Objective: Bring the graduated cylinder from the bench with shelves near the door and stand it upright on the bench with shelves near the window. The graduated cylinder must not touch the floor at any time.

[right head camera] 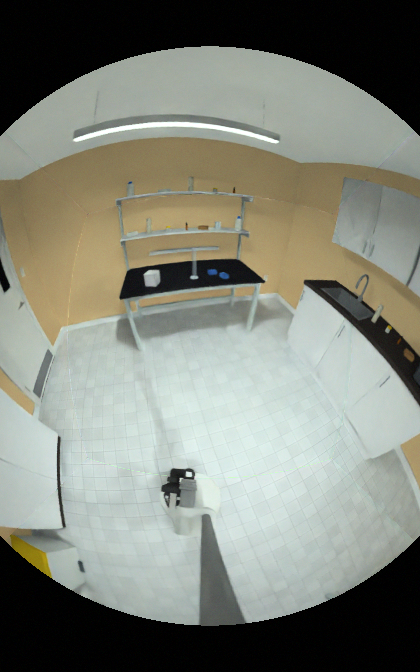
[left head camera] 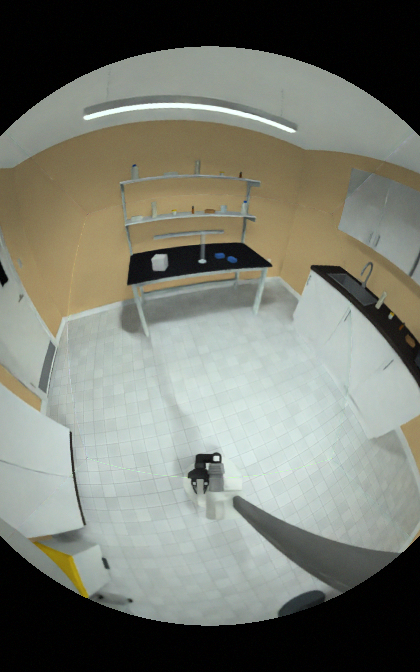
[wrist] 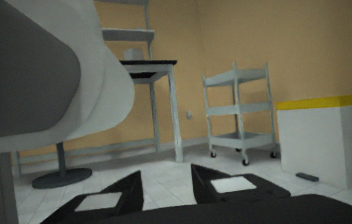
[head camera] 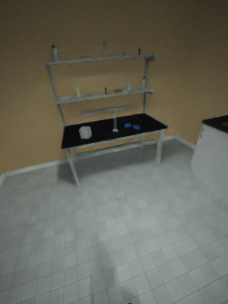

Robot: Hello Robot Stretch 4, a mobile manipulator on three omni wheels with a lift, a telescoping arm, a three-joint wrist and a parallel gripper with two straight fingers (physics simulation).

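Frame: origin at the robot's base, x ahead, y left, z up, level; metres.
Seen in the pictures: gripper, fingertip midpoint: (wrist: 167,182).
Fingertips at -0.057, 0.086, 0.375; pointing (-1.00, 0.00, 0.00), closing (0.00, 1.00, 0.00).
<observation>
Pixels of each thing's top centre, then the offset from my fingertips to it, as dx, dy, dz. "pt": a spot on its surface instead. Level surfaces: height alone.
- bench with shelves, surface height: dz +0.360
- yellow-lidded bin, top centre: (wrist: 322,97) -0.972, +0.939, +0.048
- cart, surface spot: (wrist: 250,108) pt -1.391, +0.673, +0.023
- dark stool base, top centre: (wrist: 63,175) -1.608, -0.876, -0.372
A clear, tall graduated cylinder (head camera: 115,121) (left head camera: 202,248) (right head camera: 194,264) with a round base stands upright on the black top of the bench with shelves (head camera: 100,132) (left head camera: 182,266) (right head camera: 175,281), which is across the room, near the door at the left. It is right of a white box. Another bench with shelves (wrist: 174,115) shows partly in the wrist view, with a pale box on its top; I cannot tell from this view whether the window is beside it. My gripper (wrist: 167,182) (left head camera: 200,492) is open with nothing between its fingers, folded over my base and far from the cylinder.
Blue items (left head camera: 232,259) lie right of the cylinder. A counter with a sink (left head camera: 354,289) runs along the right. A white cabinet (left head camera: 35,480) and a yellow-lidded bin (left head camera: 75,570) (wrist: 315,145) are left. A cart (wrist: 250,108) and a dark stool base (wrist: 62,177) show in the wrist view.
</observation>
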